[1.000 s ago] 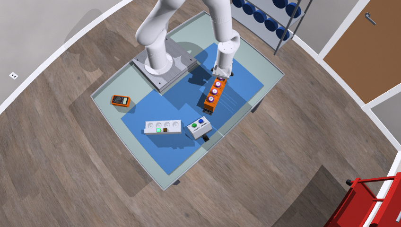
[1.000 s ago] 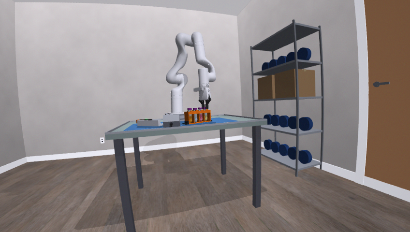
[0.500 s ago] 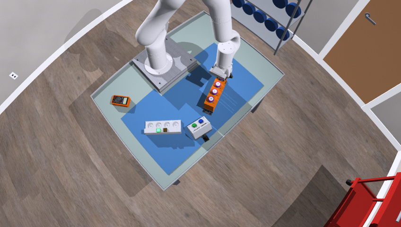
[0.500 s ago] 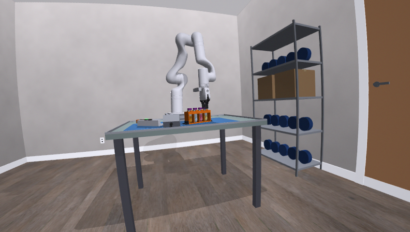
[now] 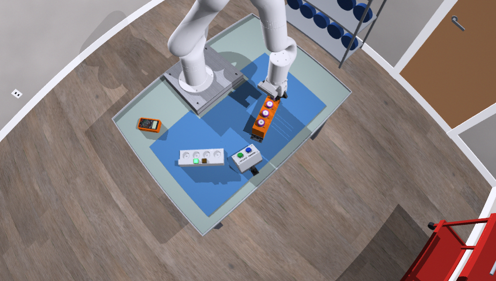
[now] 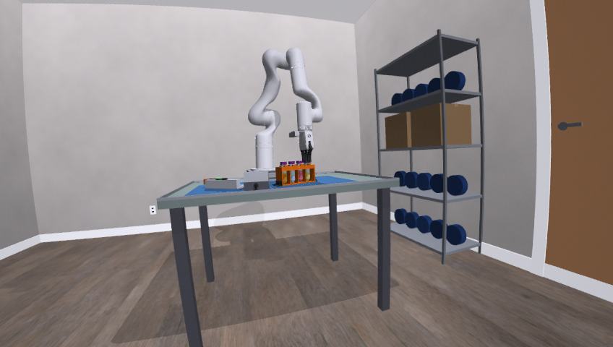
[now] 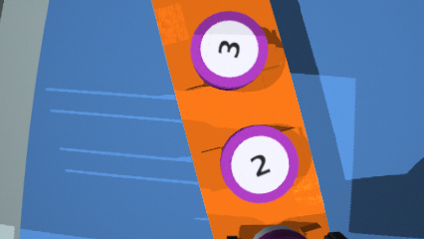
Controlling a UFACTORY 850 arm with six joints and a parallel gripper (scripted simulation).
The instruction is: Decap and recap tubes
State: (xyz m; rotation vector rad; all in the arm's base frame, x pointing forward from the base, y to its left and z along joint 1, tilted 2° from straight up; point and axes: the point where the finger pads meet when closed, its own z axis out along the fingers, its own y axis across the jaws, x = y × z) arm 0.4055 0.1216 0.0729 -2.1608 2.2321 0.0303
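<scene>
The green ready key is 32 cm to the right of my hand, 6 cm below it and 4 cm ahead of it. The rest, counted from my hand: blue cycle key: 28 cm to the right, 6 cm below, 5 cm ahead; then grey key housing: 30 cm to the right, 7 cm below, 6 cm ahead.
</scene>
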